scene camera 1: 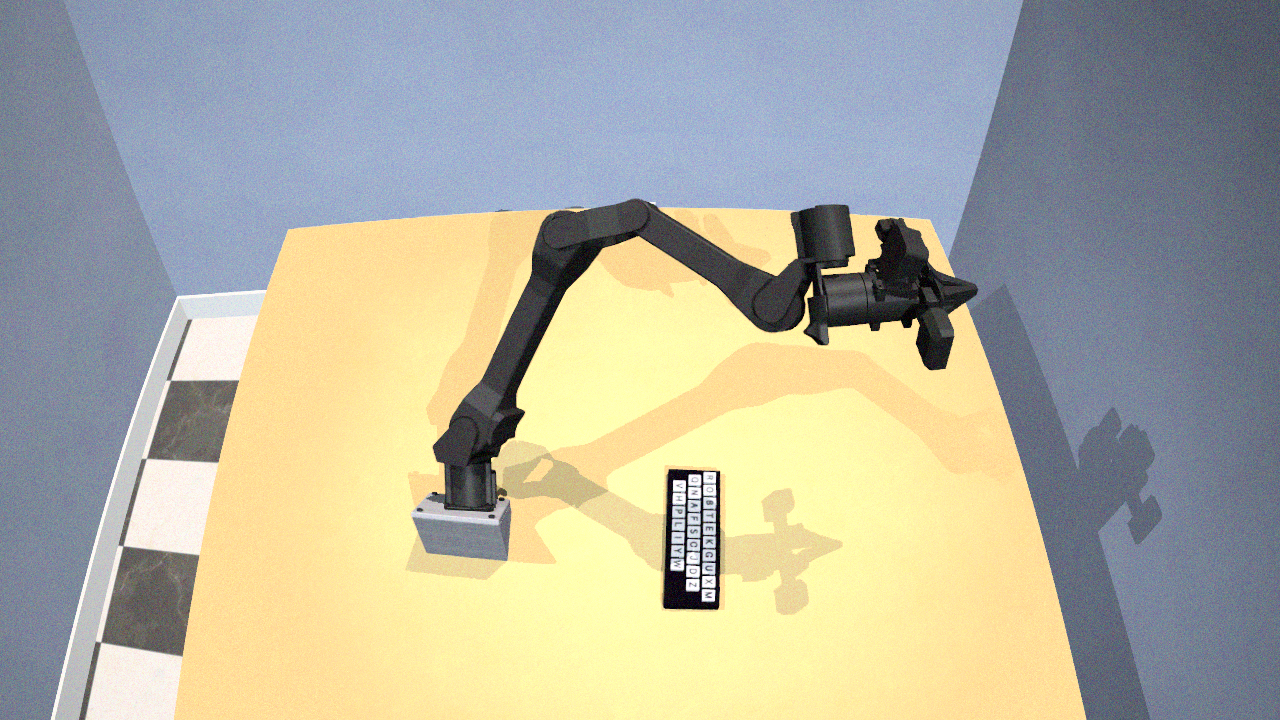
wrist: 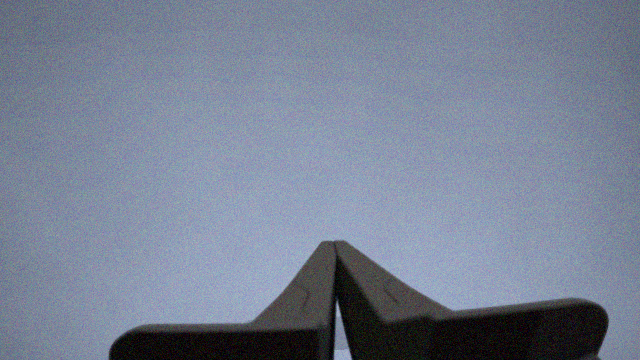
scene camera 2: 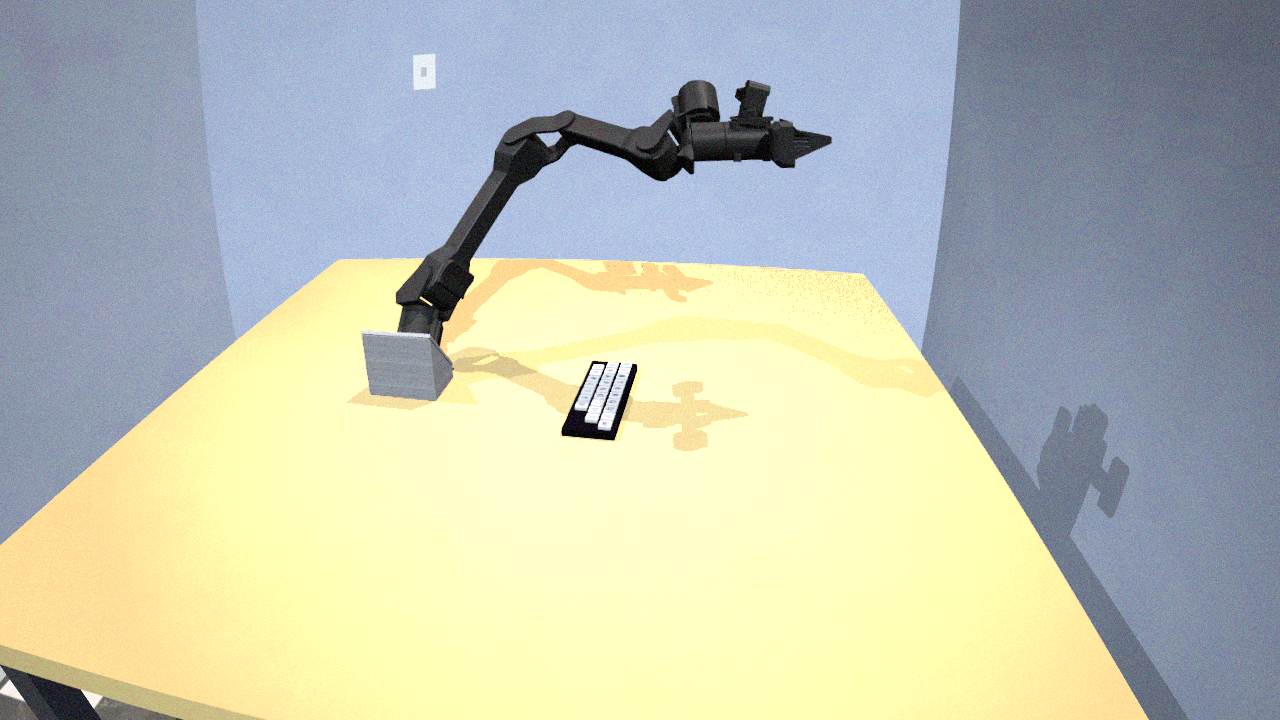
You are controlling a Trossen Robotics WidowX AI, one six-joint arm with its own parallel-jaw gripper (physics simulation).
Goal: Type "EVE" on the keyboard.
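Places are measured from the arm's base along level axes (x ahead, y left, z up), in centimetres.
Where they show: gripper, fingertip midpoint: point(scene camera 1: 976, 289) point(wrist: 332, 251) point(scene camera 2: 831, 139); arm's base, link origin: point(scene camera 1: 468, 504) point(scene camera 2: 414, 348).
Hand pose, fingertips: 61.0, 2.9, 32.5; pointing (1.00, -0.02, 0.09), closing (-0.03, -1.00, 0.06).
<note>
Each offset is from my fingertips to the top centre of the thing, as dx, dy, dz. Level surfaces: height alone.
A black keyboard {-32.0, -6.9, -36.9} point(scene camera 1: 677, 592) point(scene camera 2: 577, 423) with white letter keys in three rows lies flat on the table. In scene camera 1 its letters are turned sideways. The E key {-29.8, -6.2, -36.9} point(scene camera 1: 708, 529) is near the middle of the right-hand row, between T and K. The V key {-32.9, +1.0, -36.9} point(scene camera 1: 679, 486) is at the top end of the left-hand row, beside H. The letters are too small to read in scene camera 2. My gripper point(scene camera 1: 974, 289) point(scene camera 2: 828, 139) point(wrist: 332, 251) is shut and empty, with its fingertips together. It points sideways, high above the table and well away from the keyboard, which does not show in the wrist view.
The yellow table {dz -38.5} point(scene camera 1: 340, 626) point(scene camera 2: 447, 555) carries the arm's grey base block point(scene camera 1: 462, 531) point(scene camera 2: 401, 365), left of the keyboard. A blue-grey wall point(scene camera 1: 1163, 268) point(scene camera 2: 1118, 223) stands beyond the table's right edge. The arm's shadows fall across the table, the keyboard and that wall.
</note>
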